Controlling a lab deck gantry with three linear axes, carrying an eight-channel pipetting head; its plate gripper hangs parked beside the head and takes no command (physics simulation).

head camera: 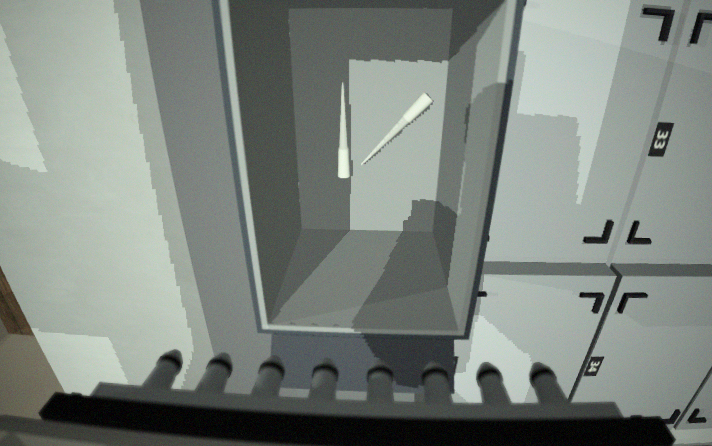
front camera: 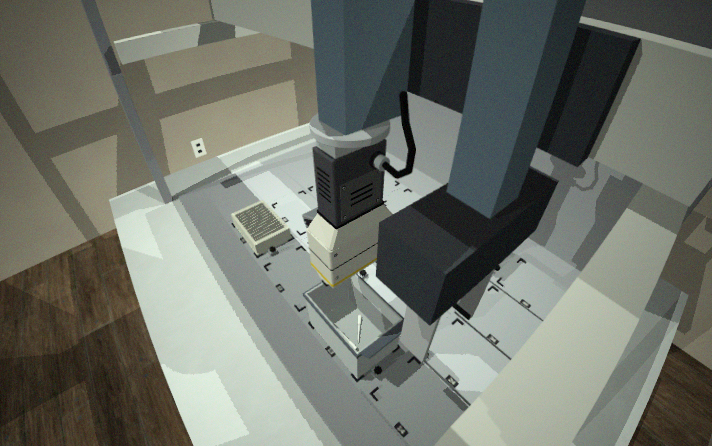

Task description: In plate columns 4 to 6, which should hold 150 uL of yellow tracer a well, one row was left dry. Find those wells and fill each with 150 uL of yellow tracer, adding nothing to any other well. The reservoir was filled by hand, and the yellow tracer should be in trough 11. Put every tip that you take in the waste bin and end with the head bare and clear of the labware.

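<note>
The pipetting head [front camera: 344, 241] is over the back end of the waste bin [front camera: 374, 359] [head camera: 267, 157]. In the head view its eight nozzles [head camera: 379, 383] are bare, in a row just past the bin's near rim. Two pale, empty-looking tips lie inside the bin: one tip [head camera: 343, 136] points straight up the view, the other tip [head camera: 401, 126] is slanted. One tip [front camera: 359, 328] shows in the front view. The reservoir [front camera: 261, 224] stands at the left; its liquid cannot be made out. The plate does not show. The parked gripper [front camera: 444, 333] hangs beside the head, its paddles apart and empty.
A dark block [front camera: 420, 252] carries the plate gripper and hides part of the deck at the right of the bin. The yellow tip rack does not show. Deck labels 33 [head camera: 660, 139] and 34 [head camera: 593, 366] lie right of the bin.
</note>
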